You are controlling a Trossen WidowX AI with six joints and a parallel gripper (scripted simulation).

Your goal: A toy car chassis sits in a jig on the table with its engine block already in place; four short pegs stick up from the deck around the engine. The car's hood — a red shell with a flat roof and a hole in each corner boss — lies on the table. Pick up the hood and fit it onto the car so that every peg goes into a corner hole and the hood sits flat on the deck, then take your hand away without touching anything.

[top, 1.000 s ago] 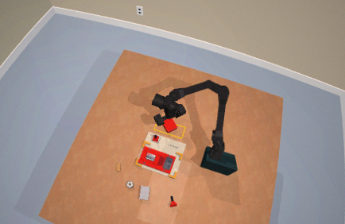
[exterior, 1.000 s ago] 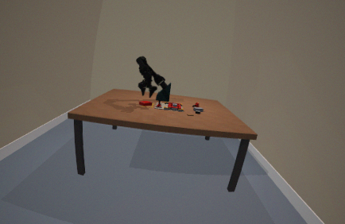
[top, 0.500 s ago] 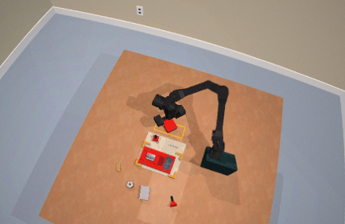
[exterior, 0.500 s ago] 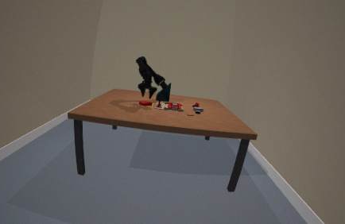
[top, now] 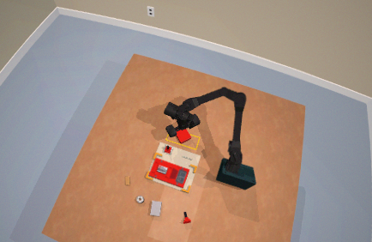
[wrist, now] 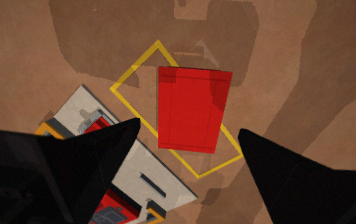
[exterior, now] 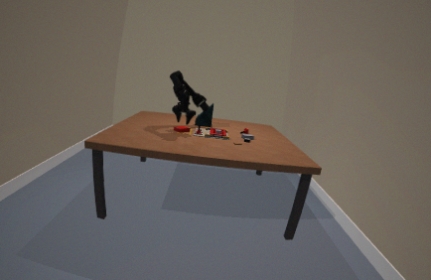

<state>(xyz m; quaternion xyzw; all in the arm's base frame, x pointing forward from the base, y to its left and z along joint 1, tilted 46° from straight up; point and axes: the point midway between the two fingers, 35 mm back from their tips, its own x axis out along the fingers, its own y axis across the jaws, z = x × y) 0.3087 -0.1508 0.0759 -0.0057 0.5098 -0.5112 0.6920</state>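
My gripper tip is now 4 cm above the red hood. Also, from my gripper tip: tan block 20 cm ahead, 36 cm to the left, 5 cm below.
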